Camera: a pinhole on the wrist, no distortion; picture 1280 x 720 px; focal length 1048.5 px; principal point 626.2 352.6 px. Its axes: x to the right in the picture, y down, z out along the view. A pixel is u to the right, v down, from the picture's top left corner.
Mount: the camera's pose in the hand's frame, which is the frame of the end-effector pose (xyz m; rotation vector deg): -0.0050 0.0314 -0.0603 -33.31 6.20 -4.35
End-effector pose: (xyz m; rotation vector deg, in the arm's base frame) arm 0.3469 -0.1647 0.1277 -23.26 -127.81 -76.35
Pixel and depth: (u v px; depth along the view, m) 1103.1 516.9 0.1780
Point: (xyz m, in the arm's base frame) 0.3185 -0.0393 0.2616
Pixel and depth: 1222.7 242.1 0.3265
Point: 0.1883 0.1003 0.2836
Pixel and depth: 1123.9 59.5 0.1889
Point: 0.2681 -0.0223 0.1993
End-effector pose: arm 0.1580 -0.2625 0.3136 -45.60 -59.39 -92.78
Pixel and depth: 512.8 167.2 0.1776
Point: 0.2597 -0.1769 0.3796
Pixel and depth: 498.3 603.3 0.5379
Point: 0.5815 -0.0232 0.5538
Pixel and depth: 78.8 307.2 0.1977
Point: 0.3184 -0.1400 0.3233
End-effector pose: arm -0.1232 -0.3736 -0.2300 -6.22 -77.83 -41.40
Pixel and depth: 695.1 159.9 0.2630
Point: -0.2074 -0.2011 -0.1031
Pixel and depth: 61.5 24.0 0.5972
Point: -0.4877 0.1798 -0.2519
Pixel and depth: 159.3 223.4 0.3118
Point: -0.2259 -0.0785 -0.2102
